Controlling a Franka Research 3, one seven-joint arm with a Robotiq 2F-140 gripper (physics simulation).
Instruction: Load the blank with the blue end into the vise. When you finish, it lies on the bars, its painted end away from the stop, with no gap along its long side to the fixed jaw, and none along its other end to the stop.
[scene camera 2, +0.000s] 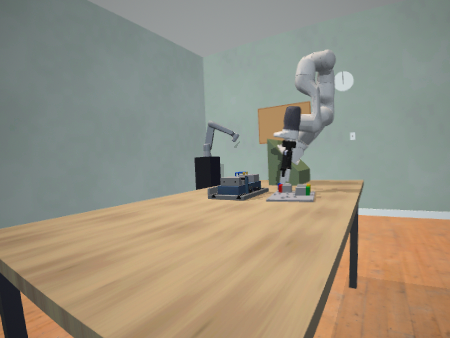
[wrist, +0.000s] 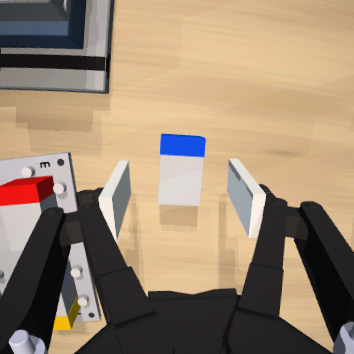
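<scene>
The blank with the blue end (wrist: 181, 179) is a light grey block on the table. In the wrist view it shows midway between the two fingers, with space on both sides, its blue end toward the top of the view. My gripper (wrist: 178, 175) (scene camera 2: 284, 181) is open and empty, pointing down over the blank. The blank cannot be made out in the scene view. The vise (scene camera 2: 232, 188) (wrist: 42, 32) is dark blue and grey on a grey base, at the upper left of the wrist view. Its bars, fixed jaw and stop cannot be told apart here.
A grey pegged plate (scene camera 2: 291, 198) (wrist: 87, 260) stands beside the vise. It bears a block with a red end (scene camera 2: 285, 188) (wrist: 22, 215), one with a green end (scene camera 2: 303, 190) and a yellow-ended one (wrist: 64, 321). A second small arm (scene camera 2: 210, 137) stands on a black pedestal (scene camera 2: 207, 172) behind.
</scene>
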